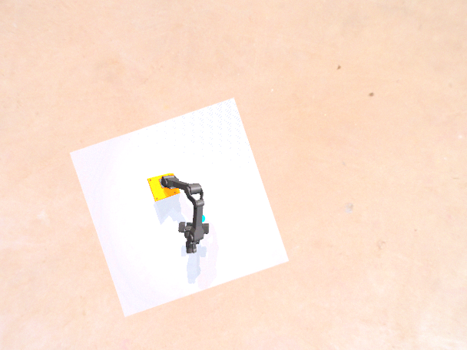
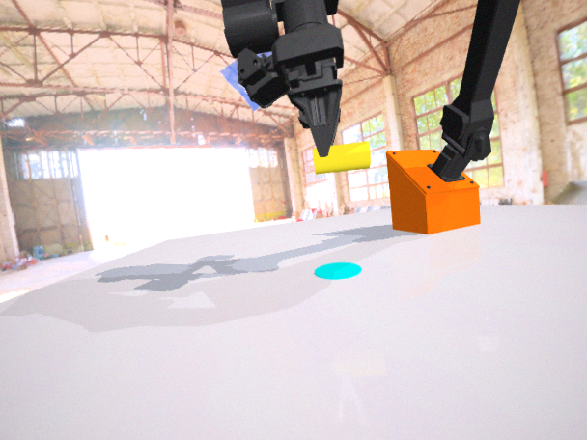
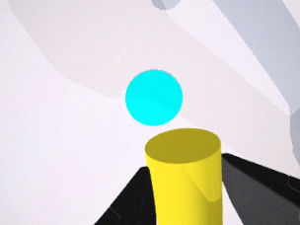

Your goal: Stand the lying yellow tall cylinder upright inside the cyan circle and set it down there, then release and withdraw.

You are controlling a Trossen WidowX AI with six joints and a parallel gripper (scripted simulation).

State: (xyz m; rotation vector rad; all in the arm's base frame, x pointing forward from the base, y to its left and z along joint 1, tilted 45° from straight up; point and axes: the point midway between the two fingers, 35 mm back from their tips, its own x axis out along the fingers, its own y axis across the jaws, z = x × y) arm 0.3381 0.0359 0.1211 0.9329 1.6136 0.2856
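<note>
Now: the cyan circle 140 mm below my gripper tip. From my gripper tip the other things lie so: yellow cylinder (20 mm behind, 10 mm to the left).
</note>
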